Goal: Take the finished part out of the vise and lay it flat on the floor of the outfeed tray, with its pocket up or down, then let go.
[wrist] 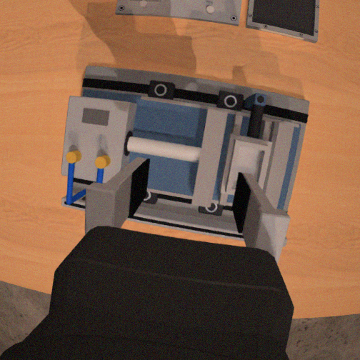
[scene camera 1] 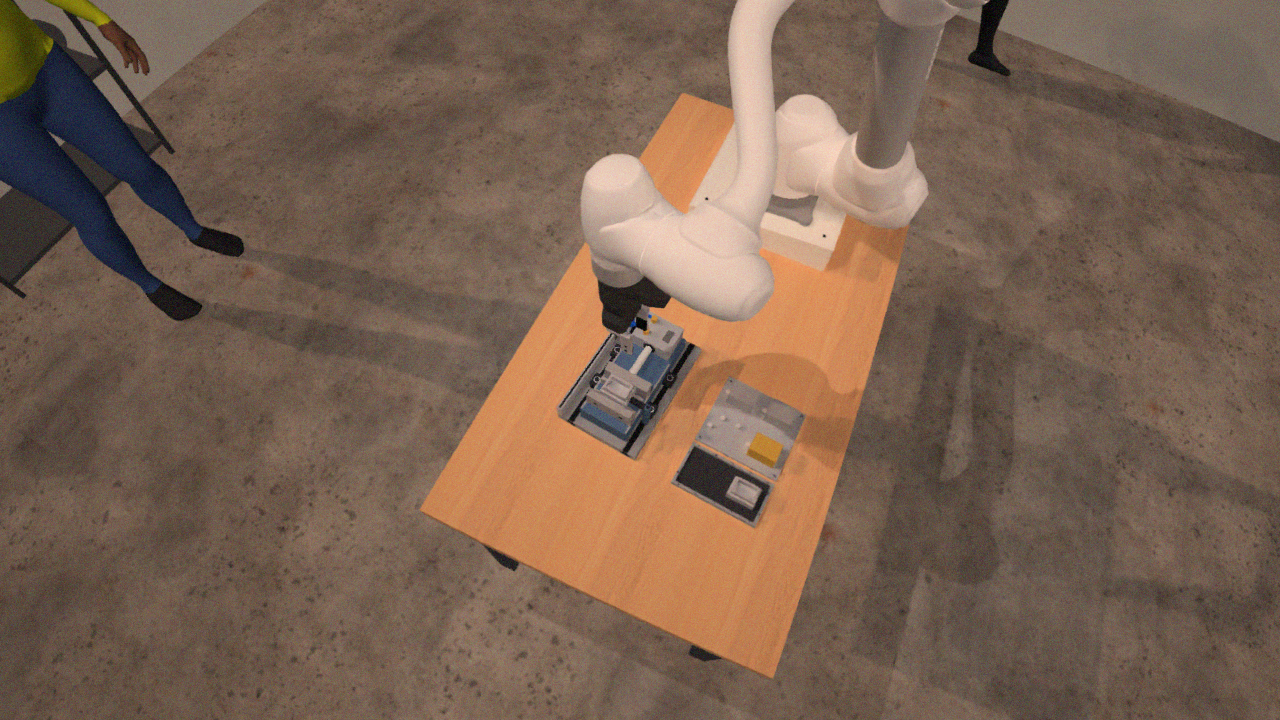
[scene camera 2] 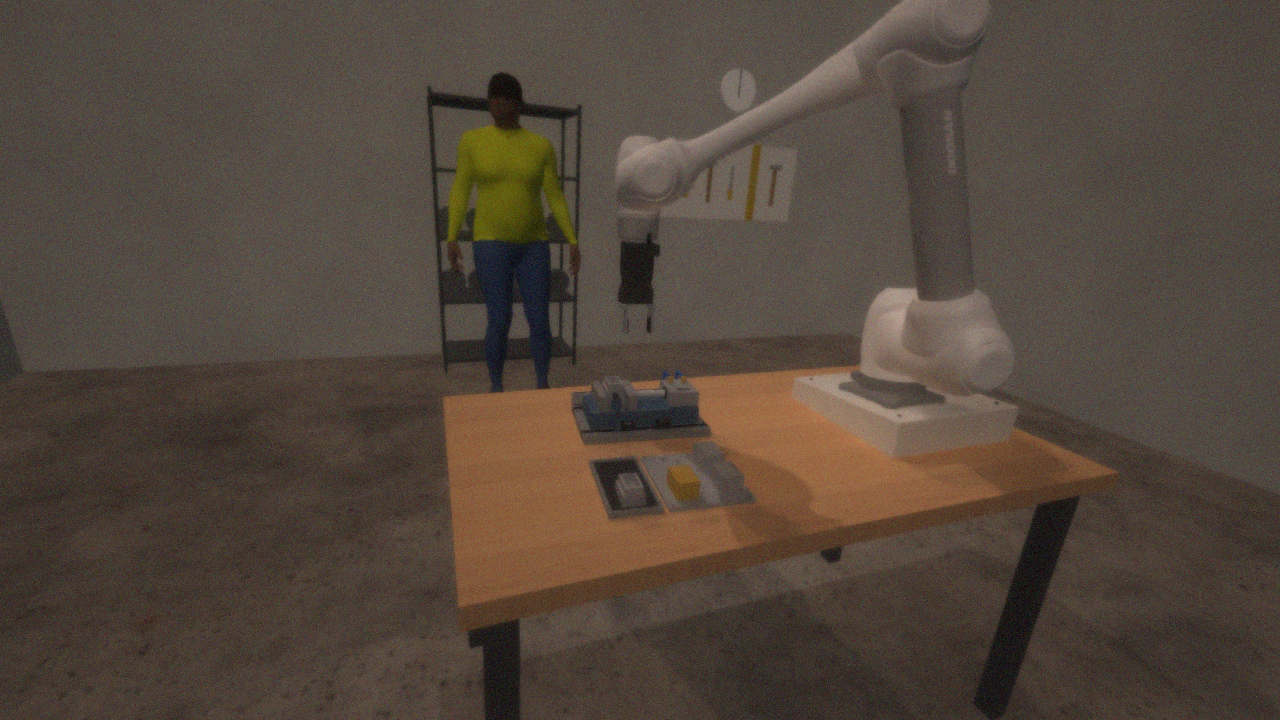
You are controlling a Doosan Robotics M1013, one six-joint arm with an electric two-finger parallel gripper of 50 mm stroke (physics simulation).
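Places are measured from the arm's base along level axes (x ahead, y left, z up), in metres.
Pixels of known places: gripper, fingertip midpoint: (scene camera 1: 634,339) (scene camera 2: 637,332); arm's base, origin of the base link: (scene camera 1: 784,192) (scene camera 2: 889,395).
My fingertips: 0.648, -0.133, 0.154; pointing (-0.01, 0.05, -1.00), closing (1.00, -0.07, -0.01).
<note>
For each thing: its middle in the pictures, then the offset to it from my fingertips, as dx, dy, dz.
- finished part, body centre: (scene camera 1: 618,389) (scene camera 2: 613,387) +0.049, -0.008, -0.132
- grey vise, body centre: (scene camera 1: 632,373) (scene camera 2: 639,404) -0.018, -0.005, -0.180
- pale block, body centre: (scene camera 2: 630,489) (scene camera 1: 744,491) +0.113, +0.305, -0.206
- grey plate, body centre: (scene camera 2: 694,478) (scene camera 1: 751,427) -0.035, +0.272, -0.226
- yellow block, body centre: (scene camera 2: 683,482) (scene camera 1: 764,450) +0.011, +0.313, -0.204
The finished part (scene camera 1: 617,386) (wrist: 248,162), a pale block with its rectangular pocket facing up, sits between the jaws of the blue and grey vise (scene camera 1: 611,418) (scene camera 2: 644,415) (wrist: 165,175). In the wrist view a narrow blue strip shows between the part and the jaw on its left. My gripper (scene camera 1: 633,333) (scene camera 2: 637,327) (wrist: 191,183) is open and empty, well above the vise, its right finger near the part's lower edge in the wrist view. The outfeed tray (scene camera 1: 707,474) (scene camera 2: 609,470) (wrist: 282,20) has a dark floor and holds another pale block (scene camera 1: 743,490) (scene camera 2: 630,488).
A grey plate (scene camera 1: 718,440) (wrist: 175,11) beside the tray carries a yellow block (scene camera 1: 764,448) (scene camera 2: 683,481) and grey blocks. Blue tubes with yellow fittings (wrist: 73,156) (wrist: 102,162) stand at the vise's end block. A black nozzle (wrist: 255,120) points at the part. A person (scene camera 2: 512,188) stands behind the table.
</note>
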